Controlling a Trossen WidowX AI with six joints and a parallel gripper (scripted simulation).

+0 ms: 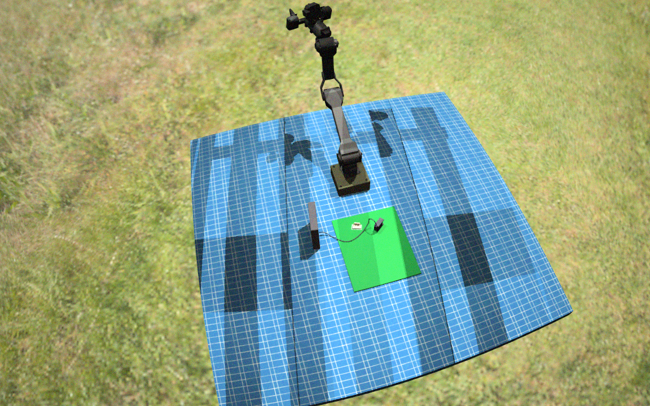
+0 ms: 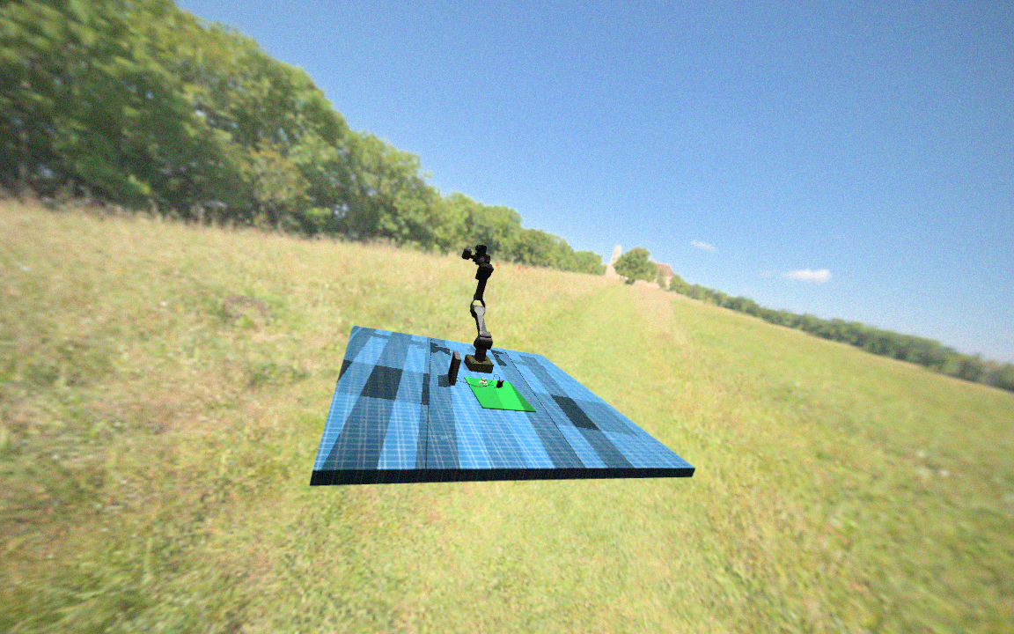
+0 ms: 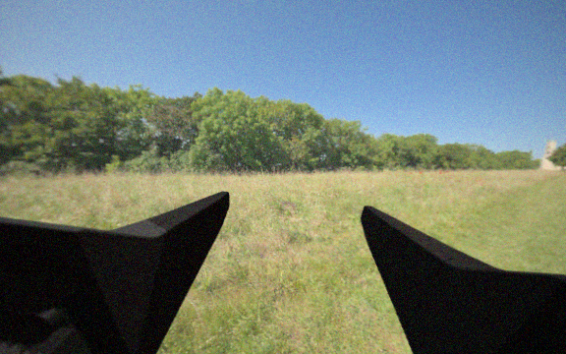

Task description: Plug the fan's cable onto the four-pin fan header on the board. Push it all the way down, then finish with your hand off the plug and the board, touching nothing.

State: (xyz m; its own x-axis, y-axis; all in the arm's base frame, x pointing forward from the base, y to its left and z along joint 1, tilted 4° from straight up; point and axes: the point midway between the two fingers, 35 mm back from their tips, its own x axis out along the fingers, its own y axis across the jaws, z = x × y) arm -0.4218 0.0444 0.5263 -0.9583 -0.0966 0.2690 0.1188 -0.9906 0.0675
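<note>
The black fan plug is 70 cm ahead of my gripper tip, 58 cm below it and 2 cm to the right of it. Round my gripper tip: pale fan header: 67 cm ahead, 60 cm below, 9 cm to the right; then green board: 77 cm ahead, 61 cm below, 7 cm to the right; then black fan: 63 cm ahead, 54 cm below, 23 cm to the right.
</note>
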